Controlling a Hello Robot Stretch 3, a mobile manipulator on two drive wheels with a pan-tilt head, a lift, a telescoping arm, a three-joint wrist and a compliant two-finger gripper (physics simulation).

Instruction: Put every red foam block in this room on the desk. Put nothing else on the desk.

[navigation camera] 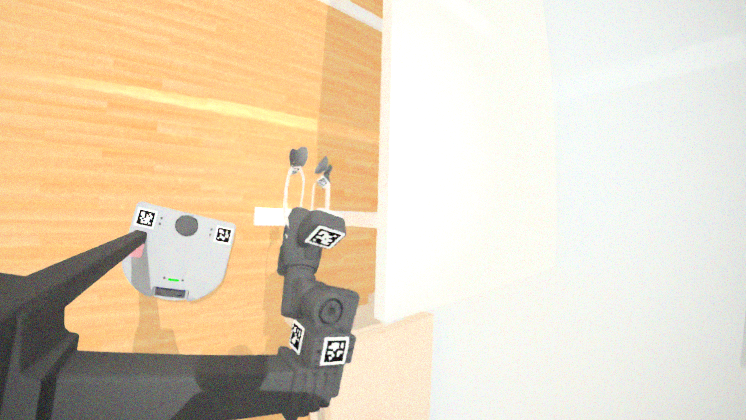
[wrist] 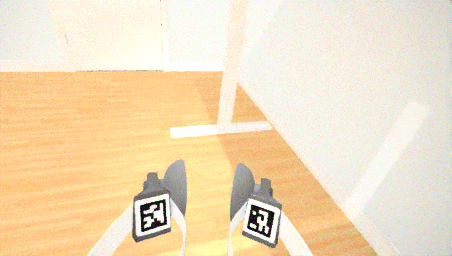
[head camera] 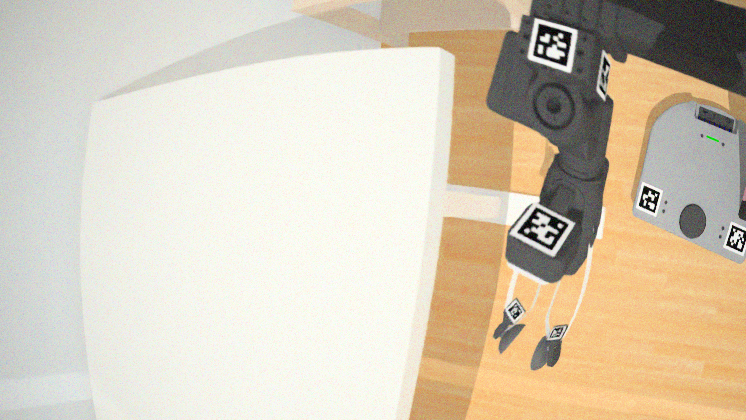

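Seen in the pictures: gripper, fingertip midpoint: (navigation camera: 312,153) (wrist: 209,179) (head camera: 521,357); robot's base at its link origin: (navigation camera: 186,224) (head camera: 691,219).
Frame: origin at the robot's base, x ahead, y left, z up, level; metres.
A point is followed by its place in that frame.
Note:
The white desk (head camera: 261,219) {x 0.138, y -0.386, z 0.950 m} (navigation camera: 464,156) {x 0.265, y -0.385, z 0.950 m} shows its bare top in the head and navigation views. One of its legs (wrist: 229,75) {x 1.362, y -0.324, z 0.404 m} stands ahead in the wrist view. My gripper (head camera: 525,347) {x 0.214, y -0.163, z 0.767 m} (navigation camera: 311,161) {x 0.214, y -0.163, z 0.767 m} (wrist: 209,179) {x 0.214, y -0.163, z 0.767 m} is open, with floor showing between its fingers. It is beside the desk's long edge, over the floor and apart from the desk. No red foam block shows in these views.
My base (head camera: 691,156) {x -0.132, y -0.046, z 0.160 m} (navigation camera: 182,255) {x -0.101, y -0.010, z 0.160 m} stands on the wooden floor (head camera: 652,323) {x 0.283, y -0.005, z 0.001 m} (navigation camera: 156,140) {x 0.289, y 0.194, z 0.000 m} (wrist: 90,150) {x 1.132, y 0.422, z 0.000 m}. A beige table (navigation camera: 388,365) {x -0.392, y -0.804, z 0.450 m} stands past the desk's end, close to my wrist. A white foot bar (wrist: 195,132) lies under the desk. A wall (head camera: 41,208) {x 0.339, y -0.982, z 1.047 m} (navigation camera: 652,208) {x 0.320, y -0.986, z 1.219 m} runs behind the desk.

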